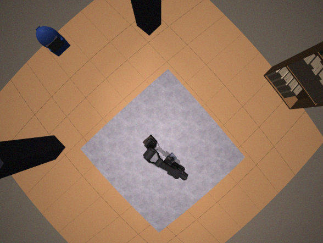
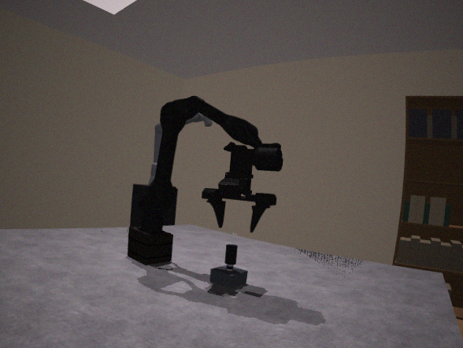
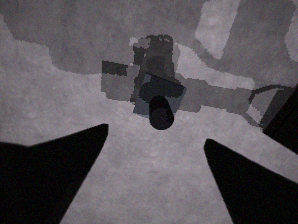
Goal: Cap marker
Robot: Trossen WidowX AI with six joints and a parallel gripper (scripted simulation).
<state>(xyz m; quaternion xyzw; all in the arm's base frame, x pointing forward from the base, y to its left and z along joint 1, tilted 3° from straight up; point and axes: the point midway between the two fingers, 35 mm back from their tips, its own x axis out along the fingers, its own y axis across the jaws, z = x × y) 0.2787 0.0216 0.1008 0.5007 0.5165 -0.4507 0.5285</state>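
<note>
Now: the dark marker cap 7 cm below my gripper tip. From my gripper tip the other things lie so: grey holder block 13 cm below.
</note>
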